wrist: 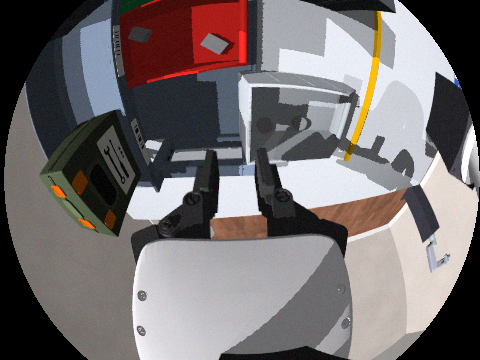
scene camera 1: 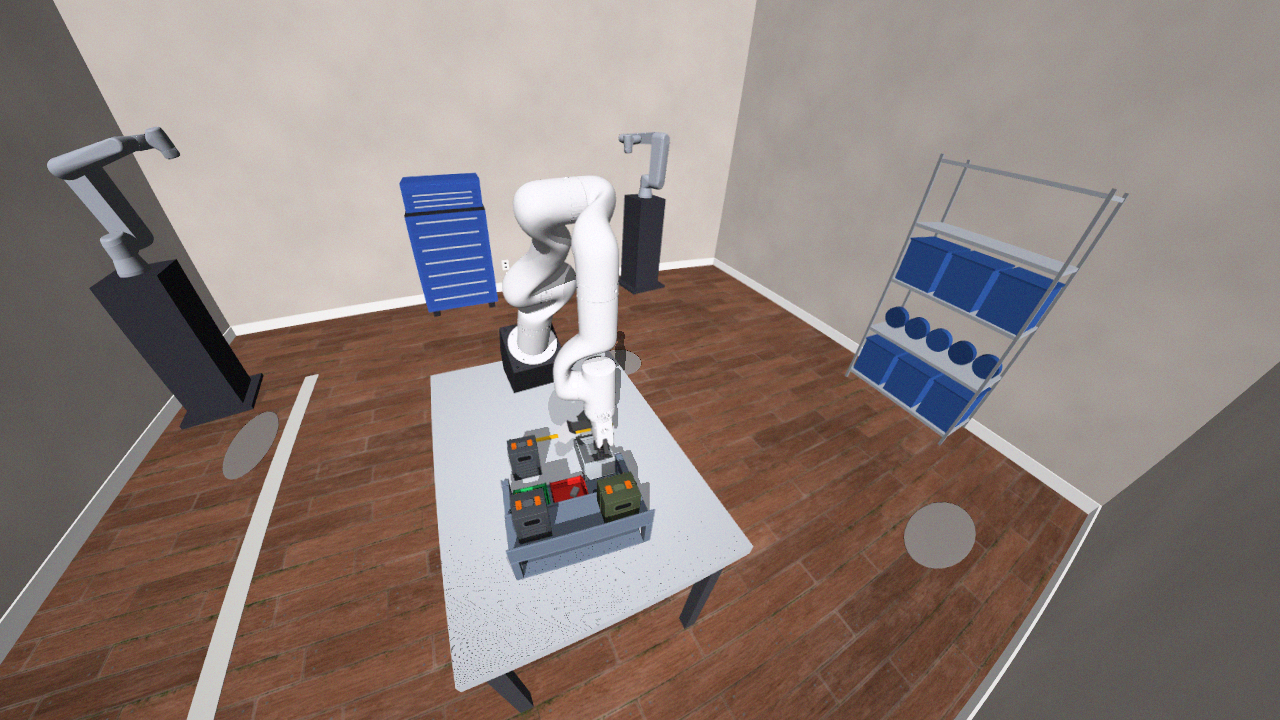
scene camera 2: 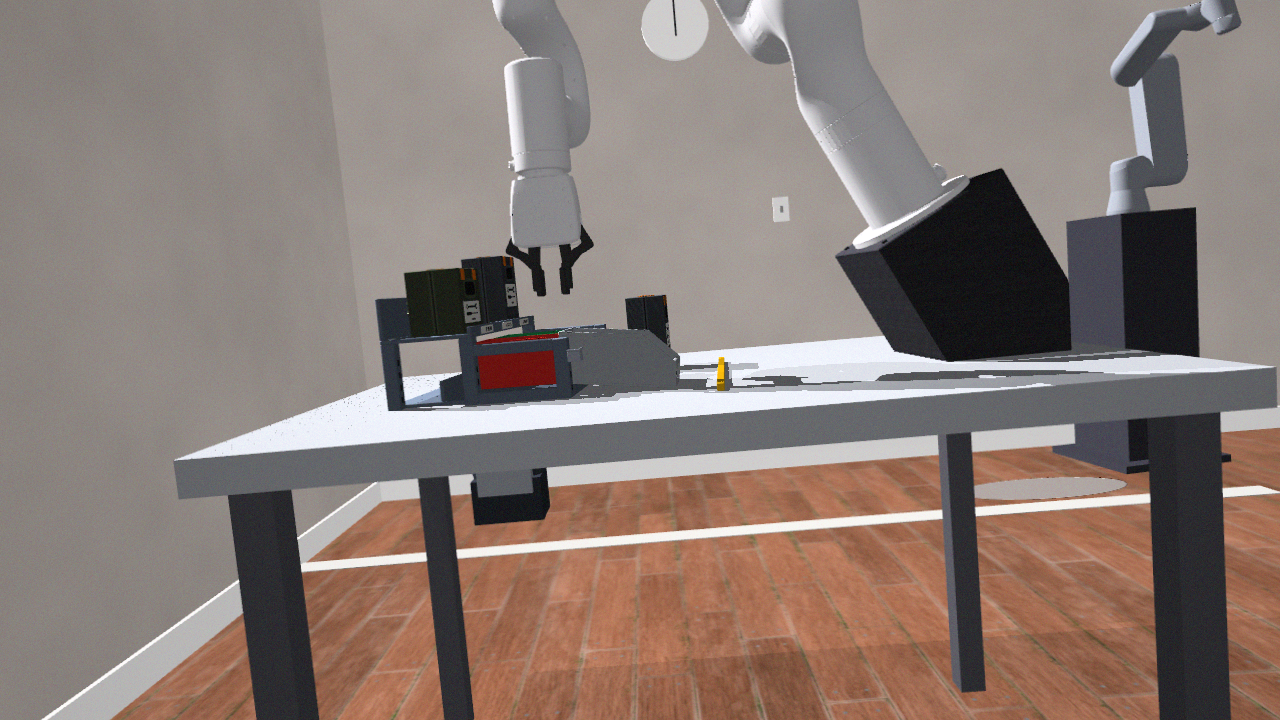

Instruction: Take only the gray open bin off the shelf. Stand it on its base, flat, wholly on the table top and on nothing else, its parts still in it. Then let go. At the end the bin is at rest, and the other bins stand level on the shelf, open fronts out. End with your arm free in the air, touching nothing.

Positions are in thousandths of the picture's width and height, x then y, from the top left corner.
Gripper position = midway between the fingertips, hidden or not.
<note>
In view: the gripper (scene camera 2: 432, 410), a red bin (scene camera 2: 415, 512) and a gray bin (scene camera 2: 485, 497).
The gray bin is seen too in the wrist view (wrist: 582, 268) and in scene camera 1 (scene camera 1: 466, 651). The gripper shows as well in the wrist view (wrist: 493, 451).
</note>
